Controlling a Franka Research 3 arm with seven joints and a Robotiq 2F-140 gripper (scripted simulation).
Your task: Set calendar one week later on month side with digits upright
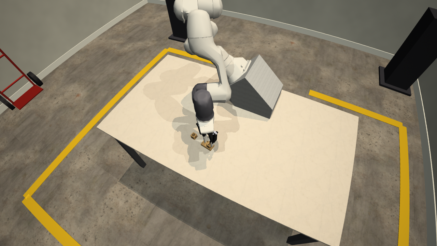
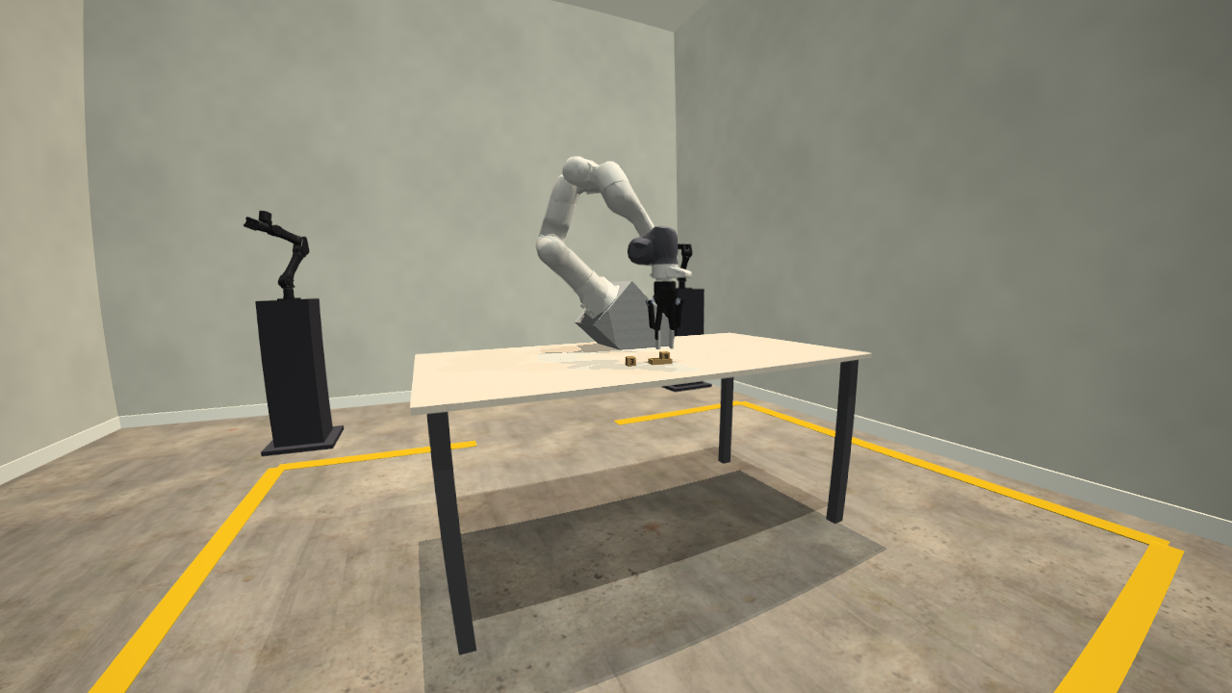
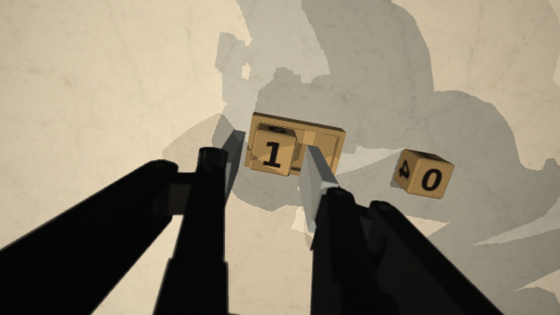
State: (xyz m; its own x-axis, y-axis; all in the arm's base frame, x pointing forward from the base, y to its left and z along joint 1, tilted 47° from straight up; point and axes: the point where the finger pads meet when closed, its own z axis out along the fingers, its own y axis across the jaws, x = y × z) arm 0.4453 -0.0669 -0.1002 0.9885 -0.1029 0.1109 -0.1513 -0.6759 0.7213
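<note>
Right now the wooden tray is 7 cm below my hand and 2 cm to the right of it. Round my hand: wooden digit cube 12 cm to the right, 7 cm below, 2 cm behind.
</note>
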